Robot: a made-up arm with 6 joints. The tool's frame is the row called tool.
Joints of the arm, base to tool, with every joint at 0 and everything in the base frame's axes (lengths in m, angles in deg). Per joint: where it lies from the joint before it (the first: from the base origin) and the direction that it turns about. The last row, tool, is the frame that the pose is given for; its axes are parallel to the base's.
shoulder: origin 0.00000 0.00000 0.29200 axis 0 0 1
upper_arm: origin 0.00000 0.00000 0.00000 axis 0 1 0
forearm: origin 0.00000 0.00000 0.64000 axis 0 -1 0
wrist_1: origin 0.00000 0.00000 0.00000 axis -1 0 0
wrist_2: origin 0.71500 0.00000 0.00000 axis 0 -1 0
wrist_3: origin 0.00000 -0.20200 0.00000 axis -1 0 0
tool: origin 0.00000 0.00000 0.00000
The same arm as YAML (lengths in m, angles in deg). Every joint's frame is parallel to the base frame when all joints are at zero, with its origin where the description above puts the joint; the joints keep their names.
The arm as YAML. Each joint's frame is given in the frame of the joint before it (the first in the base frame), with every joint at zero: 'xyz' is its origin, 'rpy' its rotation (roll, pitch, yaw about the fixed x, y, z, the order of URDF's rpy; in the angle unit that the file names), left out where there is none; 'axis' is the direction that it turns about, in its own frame. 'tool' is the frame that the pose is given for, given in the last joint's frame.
units:
  length: m
  angle: deg
joints:
  - name: shoulder
    type: revolute
    origin:
      xyz: [0.0, 0.0, 0.292]
    axis: "+z"
  - name: upper_arm
    type: revolute
    origin:
      xyz: [0.0, 0.0, 0.0]
    axis: "+y"
  - name: forearm
    type: revolute
    origin:
      xyz: [0.0, 0.0, 0.64]
    axis: "-y"
  - name: wrist_1
    type: revolute
    origin:
      xyz: [0.0, 0.0, 0.0]
    axis: "-x"
  - name: wrist_2
    type: revolute
    origin:
      xyz: [0.715, 0.0, 0.0]
    axis: "-y"
  - name: wrist_3
    type: revolute
    origin:
      xyz: [0.0, -0.202, 0.0]
    axis: "-x"
tool:
  origin:
    xyz: [0.0, 0.0, 0.0]

